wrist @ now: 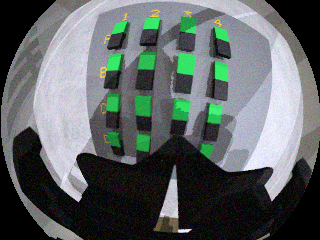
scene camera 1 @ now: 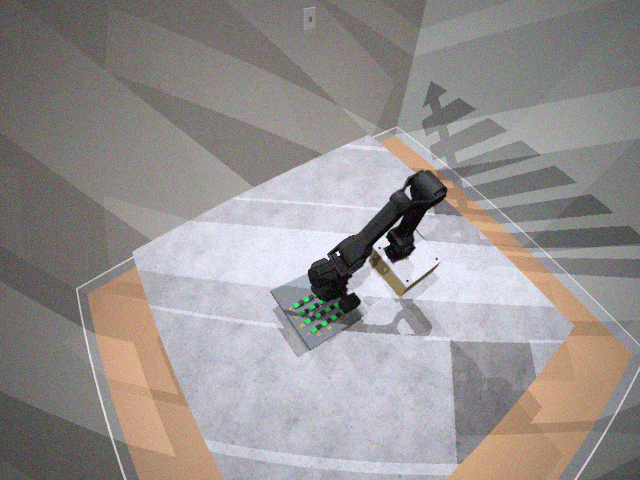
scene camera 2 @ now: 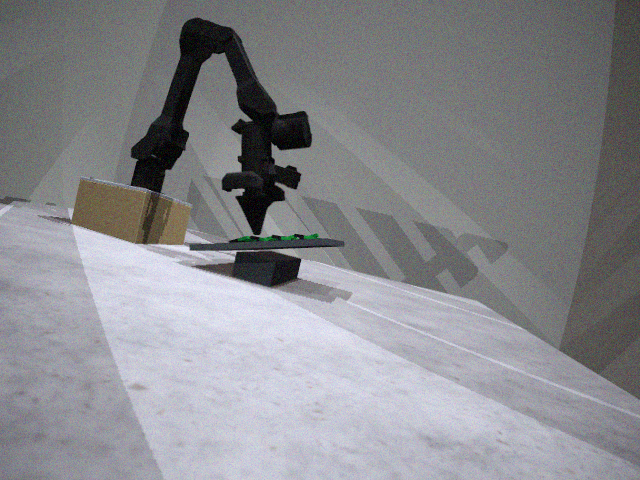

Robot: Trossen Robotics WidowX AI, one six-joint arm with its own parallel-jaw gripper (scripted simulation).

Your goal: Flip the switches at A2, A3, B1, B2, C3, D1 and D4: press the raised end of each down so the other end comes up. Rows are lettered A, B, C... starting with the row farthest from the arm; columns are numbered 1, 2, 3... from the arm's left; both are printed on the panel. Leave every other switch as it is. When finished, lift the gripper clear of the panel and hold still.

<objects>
gripper: wrist; scene camera 1 328, 297; scene camera 2
same spot on gripper: (scene camera 2: 254, 203) = (wrist: 190, 196)
</objects>
